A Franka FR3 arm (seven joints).
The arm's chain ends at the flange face. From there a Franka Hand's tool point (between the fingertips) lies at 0.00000 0.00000 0.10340 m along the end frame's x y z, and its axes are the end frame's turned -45 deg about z.
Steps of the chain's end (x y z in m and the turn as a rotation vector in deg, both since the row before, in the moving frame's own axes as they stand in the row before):
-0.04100, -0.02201, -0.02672, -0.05, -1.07, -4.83
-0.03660, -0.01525, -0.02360, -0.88, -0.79, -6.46
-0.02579, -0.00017, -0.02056, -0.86, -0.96, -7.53
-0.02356, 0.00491, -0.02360, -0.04, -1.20, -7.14
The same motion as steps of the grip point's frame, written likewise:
-0.01491, -0.04579, -0.02674, 0.72, -0.79, -4.83
-0.01722, -0.03643, -0.02362, -0.06, -1.18, -6.46
-0.02044, -0.01833, -0.02059, 0.07, -1.29, -7.53
-0.02180, -0.01457, -0.02362, 0.82, -0.88, -7.14

